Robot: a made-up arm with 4 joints.
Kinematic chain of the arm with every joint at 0, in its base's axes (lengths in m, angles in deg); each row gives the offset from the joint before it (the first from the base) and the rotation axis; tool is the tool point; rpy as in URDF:
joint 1: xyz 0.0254 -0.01 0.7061 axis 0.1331 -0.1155 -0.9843
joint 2: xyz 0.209 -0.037 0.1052 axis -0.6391 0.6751 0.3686
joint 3: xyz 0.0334 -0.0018 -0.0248 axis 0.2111 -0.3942 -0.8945
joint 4: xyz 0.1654 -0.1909 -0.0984 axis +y
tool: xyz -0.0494 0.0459 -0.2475 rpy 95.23 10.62 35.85
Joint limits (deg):
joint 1: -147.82..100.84
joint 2: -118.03..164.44
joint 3: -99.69..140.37
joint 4: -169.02..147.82
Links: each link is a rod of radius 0.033 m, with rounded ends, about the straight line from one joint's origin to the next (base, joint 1, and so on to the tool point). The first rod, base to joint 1, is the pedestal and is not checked.
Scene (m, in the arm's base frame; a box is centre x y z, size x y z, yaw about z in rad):
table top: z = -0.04
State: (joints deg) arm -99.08 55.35 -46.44 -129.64
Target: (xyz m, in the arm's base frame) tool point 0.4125 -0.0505 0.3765
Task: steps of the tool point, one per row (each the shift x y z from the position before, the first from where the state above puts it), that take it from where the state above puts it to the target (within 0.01 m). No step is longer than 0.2 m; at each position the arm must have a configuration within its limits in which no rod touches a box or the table.
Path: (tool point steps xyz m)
1: 0.1414 -0.0357 -0.0217
2: 0.1325 -0.0706 0.0046
3: 0.1099 -0.0996 0.0302
4: 0.0775 -0.1182 0.0525

